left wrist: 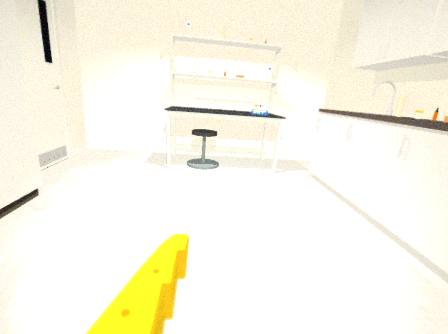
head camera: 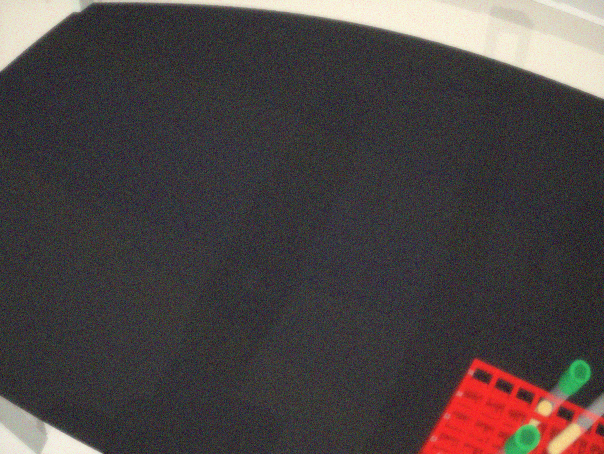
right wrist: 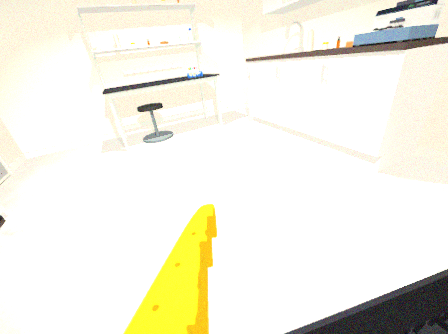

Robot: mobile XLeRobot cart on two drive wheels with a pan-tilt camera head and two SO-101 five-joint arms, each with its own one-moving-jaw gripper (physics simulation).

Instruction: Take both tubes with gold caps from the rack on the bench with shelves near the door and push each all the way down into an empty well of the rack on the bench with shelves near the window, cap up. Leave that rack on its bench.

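Frame: origin at the left arm's base, x left, y down, z back, level; millimetres.
Where they show: left end effector, tool point: (left wrist: 187, 250); right end effector, tool point: (right wrist: 215, 215).
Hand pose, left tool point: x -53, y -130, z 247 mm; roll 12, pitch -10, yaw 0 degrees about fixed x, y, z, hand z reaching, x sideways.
Note:
Things, the pixels of their centre, and the offset from my left tool point. "pt": a spot on its surface instead. Level surfaces: height alone.
- red rack, surface spot: (head camera: 475, 366) pt dx -104, dy +86, dz -530 mm
- third tube, body centre: (head camera: 592, 413) dx -223, dy +78, dz -527 mm
- shelved bench, its level: dy +143 mm
- dark bench top, its level: dy +143 mm
A red rack (head camera: 475, 366) stands at the lower right of the head view, cut off by the frame. Two green-capped tubes (head camera: 580, 372) (head camera: 527, 437) stand in it. Part of a third tube (head camera: 565, 439) shows at the right edge, its cap outside the view. No gold cap shows. A small blue rack (left wrist: 259, 112) (right wrist: 195, 76) stands far off on a shelved bench (left wrist: 220, 111) (right wrist: 150, 85), its tubes too small to tell. My left gripper (left wrist: 186, 238) and right gripper (right wrist: 212, 208) each show one notched jaw; both are open and empty, away from both racks.
A dark bench top (head camera: 250, 200) fills the head view. A stool (left wrist: 204, 133) (right wrist: 150, 107) stands by the far bench. A long counter (left wrist: 360, 150) (right wrist: 320, 95) runs along the right. A dark edge (right wrist: 400, 310) crosses the right wrist view's lower right corner.

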